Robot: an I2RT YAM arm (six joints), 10 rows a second.
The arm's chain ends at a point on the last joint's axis. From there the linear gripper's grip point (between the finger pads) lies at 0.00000 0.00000 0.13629 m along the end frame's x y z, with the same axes.
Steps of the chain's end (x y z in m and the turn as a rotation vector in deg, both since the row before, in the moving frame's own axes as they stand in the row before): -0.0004 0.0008 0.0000 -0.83 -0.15 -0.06; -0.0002 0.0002 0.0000 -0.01 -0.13 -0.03; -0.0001 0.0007 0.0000 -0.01 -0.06 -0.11; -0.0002 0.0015 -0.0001 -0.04 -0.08 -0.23; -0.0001 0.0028 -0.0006 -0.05 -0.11 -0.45; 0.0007 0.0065 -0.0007 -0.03 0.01 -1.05; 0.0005 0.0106 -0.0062 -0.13 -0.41 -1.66; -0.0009 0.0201 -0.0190 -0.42 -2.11 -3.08
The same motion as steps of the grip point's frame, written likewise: -0.0008 0.0028 0.0000 -0.83 -0.15 -0.06; -0.0005 0.0002 0.0000 -0.01 -0.13 -0.03; -0.0002 0.0007 0.0000 -0.01 -0.06 -0.11; -0.0004 0.0016 -0.0001 -0.04 -0.08 -0.23; -0.0004 0.0029 -0.0006 -0.05 -0.11 -0.45; 0.0007 0.0066 -0.0007 -0.03 0.01 -1.05; -0.0005 0.0109 -0.0062 -0.13 -0.41 -1.66; -0.0059 0.0212 -0.0191 -0.42 -2.11 -3.08
